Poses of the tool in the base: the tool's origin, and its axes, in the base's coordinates. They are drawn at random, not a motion.
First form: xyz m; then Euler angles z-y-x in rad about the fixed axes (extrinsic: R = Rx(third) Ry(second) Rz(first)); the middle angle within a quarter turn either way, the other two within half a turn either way.
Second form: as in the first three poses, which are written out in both.
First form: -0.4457, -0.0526, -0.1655, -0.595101, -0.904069, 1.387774
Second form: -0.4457, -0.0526, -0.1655, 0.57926, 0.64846, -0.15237, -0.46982
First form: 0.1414, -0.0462, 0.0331, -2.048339, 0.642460, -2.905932
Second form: 0.1414, -0.0462, 0.0331, 0.20987, 0.52151, 0.78567, 0.25827
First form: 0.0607, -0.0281, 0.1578, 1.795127, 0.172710, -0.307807
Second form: 0.0607, -0.0281, 0.1578, 0.62419, -0.02859, 0.17254, 0.76145
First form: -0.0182, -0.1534, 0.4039, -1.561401, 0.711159, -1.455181
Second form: -0.0182, -0.1534, 0.4039, 0.33439, -0.62589, -0.25409, -0.65718
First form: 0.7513, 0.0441, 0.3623, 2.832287, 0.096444, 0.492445
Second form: 0.7513, 0.0441, 0.3623, 0.13761, 0.08369, -0.23335, 0.95896
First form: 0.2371, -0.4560, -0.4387, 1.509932, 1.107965, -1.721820
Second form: 0.2371, -0.4560, -0.4387, 0.67709, -0.23479, 0.69171, 0.08923
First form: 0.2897, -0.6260, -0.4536, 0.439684, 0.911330, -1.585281
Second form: 0.2897, -0.6260, -0.4536, 0.68352, -0.55678, 0.44094, -0.16841
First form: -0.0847, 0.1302, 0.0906, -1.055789, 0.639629, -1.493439
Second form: -0.0847, 0.1302, 0.0906, 0.49430, -0.67324, -0.12547, -0.53542
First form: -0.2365, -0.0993, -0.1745, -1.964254, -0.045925, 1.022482
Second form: -0.2365, -0.0993, -0.1745, 0.47479, 0.28825, 0.39568, -0.73139
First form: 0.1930, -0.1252, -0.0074, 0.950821, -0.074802, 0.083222
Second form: 0.1930, -0.1252, -0.0074, 0.88843, 0.01986, -0.05224, 0.45560
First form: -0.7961, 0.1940, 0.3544, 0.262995, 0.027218, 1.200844
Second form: -0.7961, 0.1940, 0.3544, 0.81689, 0.56153, -0.06294, 0.11580
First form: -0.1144, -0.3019, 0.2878, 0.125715, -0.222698, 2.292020
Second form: -0.1144, -0.3019, 0.2878, 0.41512, 0.90082, -0.10258, -0.07532
